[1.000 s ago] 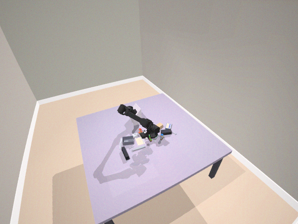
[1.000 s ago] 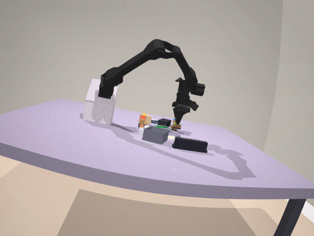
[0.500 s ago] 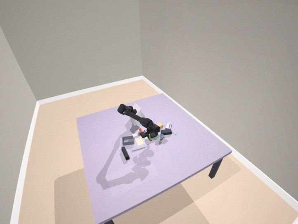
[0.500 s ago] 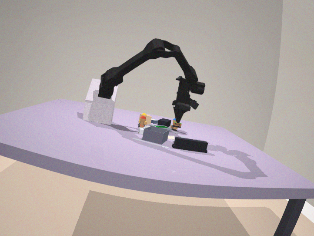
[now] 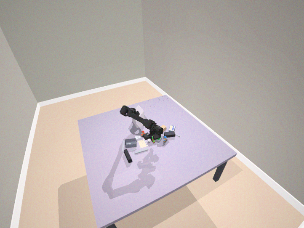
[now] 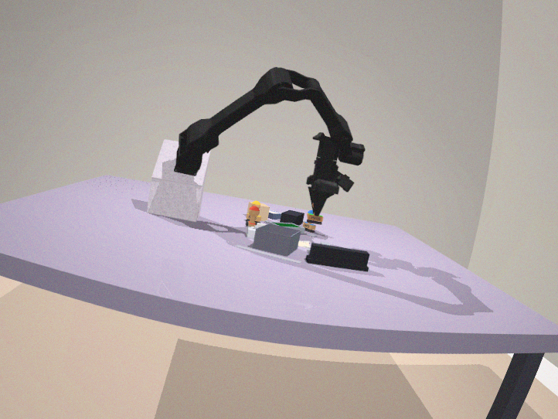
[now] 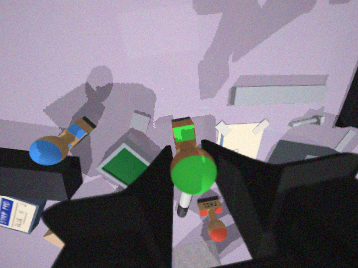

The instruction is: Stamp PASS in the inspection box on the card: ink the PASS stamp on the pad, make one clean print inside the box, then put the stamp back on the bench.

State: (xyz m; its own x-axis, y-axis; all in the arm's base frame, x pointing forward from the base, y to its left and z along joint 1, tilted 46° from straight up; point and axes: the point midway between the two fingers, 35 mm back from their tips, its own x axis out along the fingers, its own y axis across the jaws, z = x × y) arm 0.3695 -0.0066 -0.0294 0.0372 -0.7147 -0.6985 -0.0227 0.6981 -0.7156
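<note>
The green ink pad lies 7 cm behind my gripper tip, 7 cm to the left of it and 6 cm below it. From my gripper tip the other things lie so: blue-knobbed stamp (1 cm ahead, 13 cm to the left, 5 cm below); green-knobbed stamp (right at my gripper tip); cream card (7 cm behind, 9 cm to the right, 7 cm below).
</note>
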